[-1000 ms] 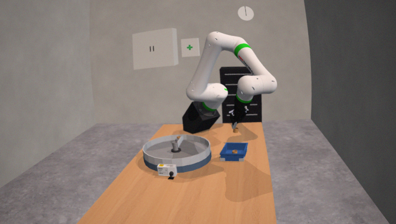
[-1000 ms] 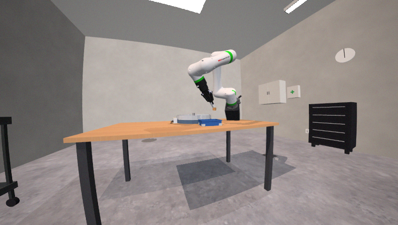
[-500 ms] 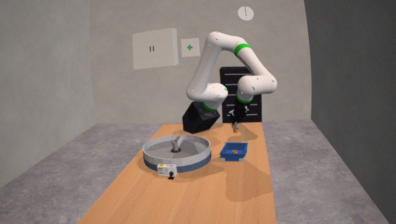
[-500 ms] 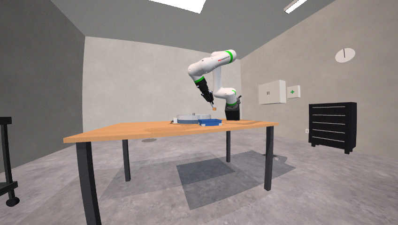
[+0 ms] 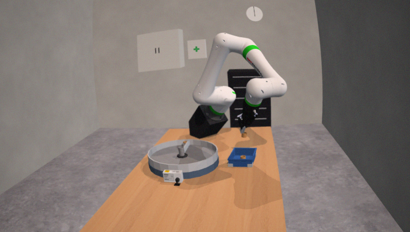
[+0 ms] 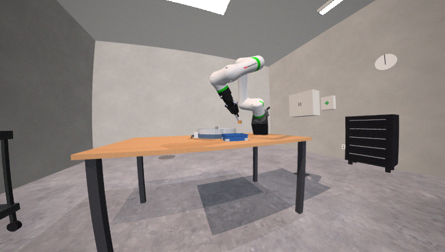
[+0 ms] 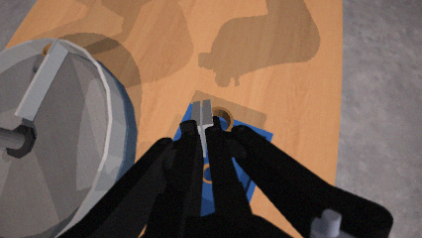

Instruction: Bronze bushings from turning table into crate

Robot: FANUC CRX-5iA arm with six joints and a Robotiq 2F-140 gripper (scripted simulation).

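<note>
My gripper is now 170 mm above the blue crate and 30 mm short of it. Round my hand: round grey turning table: 350 mm to the right, 140 mm below, 110 mm ahead.
</note>
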